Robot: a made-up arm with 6 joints. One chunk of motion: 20 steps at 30 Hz.
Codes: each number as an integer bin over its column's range. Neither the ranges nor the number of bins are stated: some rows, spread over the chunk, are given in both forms.
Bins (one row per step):
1: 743 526 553 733 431 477
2: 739 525 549 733 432 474
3: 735 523 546 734 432 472
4: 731 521 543 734 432 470
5: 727 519 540 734 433 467
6: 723 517 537 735 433 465
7: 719 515 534 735 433 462
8: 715 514 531 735 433 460
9: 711 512 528 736 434 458
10: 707 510 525 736 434 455
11: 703 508 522 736 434 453
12: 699 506 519 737 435 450
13: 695 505 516 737 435 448
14: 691 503 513 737 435 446
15: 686 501 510 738 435 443
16: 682 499 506 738 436 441
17: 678 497 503 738 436 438
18: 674 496 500 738 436 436
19: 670 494 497 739 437 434
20: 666 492 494 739 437 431
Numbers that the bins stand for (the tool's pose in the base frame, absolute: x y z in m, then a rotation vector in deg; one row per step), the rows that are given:
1: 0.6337 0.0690 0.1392 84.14 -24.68 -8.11
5: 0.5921 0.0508 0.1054 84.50 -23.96 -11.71
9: 0.5505 0.0325 0.0742 85.23 -23.60 -14.95
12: 0.5192 0.0169 0.0508 85.59 -23.24 -17.84
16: 0.4750 -0.0013 0.0169 85.95 -22.88 -21.08
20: 0.4333 -0.0195 -0.0143 86.31 -22.52 -24.68
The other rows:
2: 0.6233 0.0664 0.1288 84.14 -24.32 -9.19
3: 0.6129 0.0612 0.1210 84.50 -24.32 -9.91
4: 0.6025 0.0560 0.1132 84.50 -24.32 -10.63
6: 0.5817 0.0455 0.0976 84.86 -23.96 -12.43
7: 0.5713 0.0403 0.0898 84.86 -23.96 -13.51
8: 0.5609 0.0377 0.0820 84.86 -23.96 -14.23
10: 0.5400 0.0273 0.0664 85.23 -23.60 -16.04
11: 0.5296 0.0221 0.0586 85.23 -23.60 -16.76
13: 0.5088 0.0143 0.0429 85.59 -23.24 -18.56
14: 0.4984 0.0091 0.0351 85.59 -23.24 -19.28
15: 0.4854 0.0039 0.0273 85.95 -23.24 -20.36
17: 0.4646 -0.0065 0.0091 85.95 -22.88 -22.16
18: 0.4542 -0.0091 0.0013 85.95 -22.88 -22.88
19: 0.4437 -0.0143 -0.0065 86.31 -22.52 -23.60

